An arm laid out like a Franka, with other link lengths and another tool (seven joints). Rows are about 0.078 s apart.
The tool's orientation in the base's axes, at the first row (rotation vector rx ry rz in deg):
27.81, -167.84, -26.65
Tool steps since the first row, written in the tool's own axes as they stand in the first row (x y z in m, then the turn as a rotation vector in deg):
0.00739, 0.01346, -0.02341, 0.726, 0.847, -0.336
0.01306, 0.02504, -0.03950, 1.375, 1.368, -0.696
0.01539, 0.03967, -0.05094, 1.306, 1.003, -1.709
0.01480, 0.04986, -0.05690, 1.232, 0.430, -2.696
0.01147, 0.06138, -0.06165, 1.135, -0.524, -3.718
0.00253, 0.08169, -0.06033, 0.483, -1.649, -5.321
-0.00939, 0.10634, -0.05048, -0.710, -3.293, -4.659
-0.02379, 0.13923, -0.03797, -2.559, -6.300, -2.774
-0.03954, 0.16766, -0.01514, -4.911, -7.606, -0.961
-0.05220, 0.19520, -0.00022, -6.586, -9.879, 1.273
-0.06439, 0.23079, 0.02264, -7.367, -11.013, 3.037
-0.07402, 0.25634, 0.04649, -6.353, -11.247, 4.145
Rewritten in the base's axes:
-0.00661, 0.00313, 0.02702, -0.868, 0.426, 0.650
-0.01239, 0.00718, 0.04640, -1.564, 0.578, 1.211
-0.01678, 0.01639, 0.06209, -1.208, -0.009, 2.043
-0.01812, 0.02411, 0.07095, -0.792, -0.775, 2.783
-0.01749, 0.03427, 0.07886, -0.236, -1.886, 3.431
-0.01528, 0.05591, 0.08342, 0.997, -3.127, 4.527
-0.01309, 0.08484, 0.08109, 2.477, -4.025, 3.274
-0.01146, 0.12275, 0.07871, 4.749, -5.589, 0.375
-0.00914, 0.15997, 0.06504, 7.009, -5.474, -1.949
-0.00802, 0.19315, 0.05879, 8.840, -6.339, -4.927
-0.01114, 0.23563, 0.04770, 9.583, -6.608, -7.020
-0.01391, 0.26850, 0.03264, 8.498, -6.849, -8.057

